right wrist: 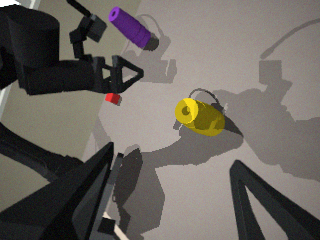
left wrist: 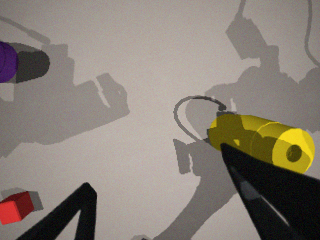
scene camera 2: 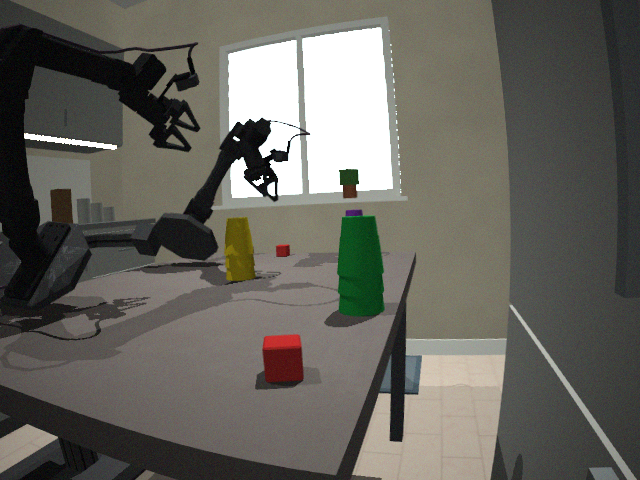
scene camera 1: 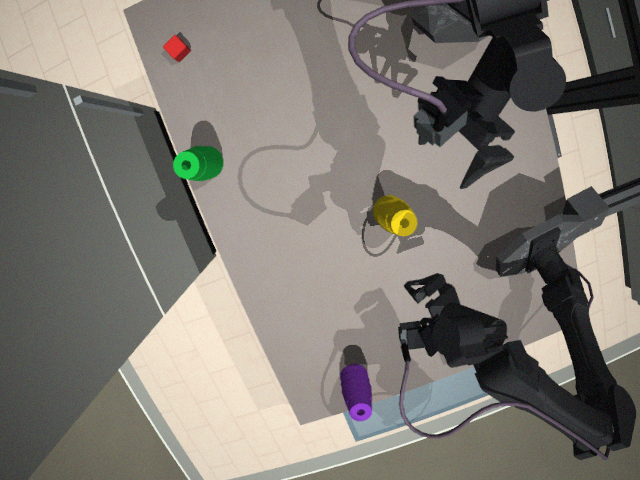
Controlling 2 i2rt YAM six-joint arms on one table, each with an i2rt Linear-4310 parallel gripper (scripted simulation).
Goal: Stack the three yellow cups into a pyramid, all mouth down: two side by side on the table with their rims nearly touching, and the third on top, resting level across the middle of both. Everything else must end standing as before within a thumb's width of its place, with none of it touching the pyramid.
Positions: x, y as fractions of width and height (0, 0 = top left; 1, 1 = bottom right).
Labels:
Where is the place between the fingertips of the left gripper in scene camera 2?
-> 0.42, 0.41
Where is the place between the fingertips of the right gripper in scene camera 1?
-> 0.69, 0.34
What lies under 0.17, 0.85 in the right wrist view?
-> The right gripper.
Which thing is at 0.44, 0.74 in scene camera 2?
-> A red cube.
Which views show the left gripper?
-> The right wrist view, the left wrist view, scene camera 2 and scene camera 1: all of them.

